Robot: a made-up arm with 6 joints.
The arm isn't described. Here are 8 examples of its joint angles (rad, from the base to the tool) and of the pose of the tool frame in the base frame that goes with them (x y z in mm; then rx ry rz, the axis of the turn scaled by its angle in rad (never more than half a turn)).
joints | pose
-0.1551 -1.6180 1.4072 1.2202 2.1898 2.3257 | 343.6 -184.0 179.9 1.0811 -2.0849 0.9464
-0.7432 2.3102 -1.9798 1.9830 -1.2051 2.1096 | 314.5 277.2 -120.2 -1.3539 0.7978 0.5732
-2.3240 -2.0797 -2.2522 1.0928 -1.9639 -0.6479 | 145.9 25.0 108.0 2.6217 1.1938 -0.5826
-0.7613 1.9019 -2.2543 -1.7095 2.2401 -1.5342 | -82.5 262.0 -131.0 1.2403 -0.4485 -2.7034
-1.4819 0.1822 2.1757 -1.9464 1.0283 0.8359 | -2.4 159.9 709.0 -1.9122 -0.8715 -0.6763
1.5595 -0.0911 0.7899 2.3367 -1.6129 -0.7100 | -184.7 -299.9 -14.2 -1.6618 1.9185 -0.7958
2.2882 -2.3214 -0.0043 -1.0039 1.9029 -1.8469 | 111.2 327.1 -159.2 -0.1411 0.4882 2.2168
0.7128 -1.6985 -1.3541 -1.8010 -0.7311 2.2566 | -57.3 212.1 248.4 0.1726 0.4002 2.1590
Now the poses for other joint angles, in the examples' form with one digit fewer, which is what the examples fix.
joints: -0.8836 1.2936 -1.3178 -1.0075 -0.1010 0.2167
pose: 73 -289 -115 -0.401 0.800 -0.210
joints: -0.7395 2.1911 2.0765 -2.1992 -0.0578 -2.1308
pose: 211 76 162 -0.159 1.793 2.262
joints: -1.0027 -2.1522 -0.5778 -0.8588 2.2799 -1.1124
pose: -272 255 108 -1.956 -2.058 -1.052
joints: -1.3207 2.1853 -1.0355 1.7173 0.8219 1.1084
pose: -444 -12 -206 0.340 -1.889 -2.130
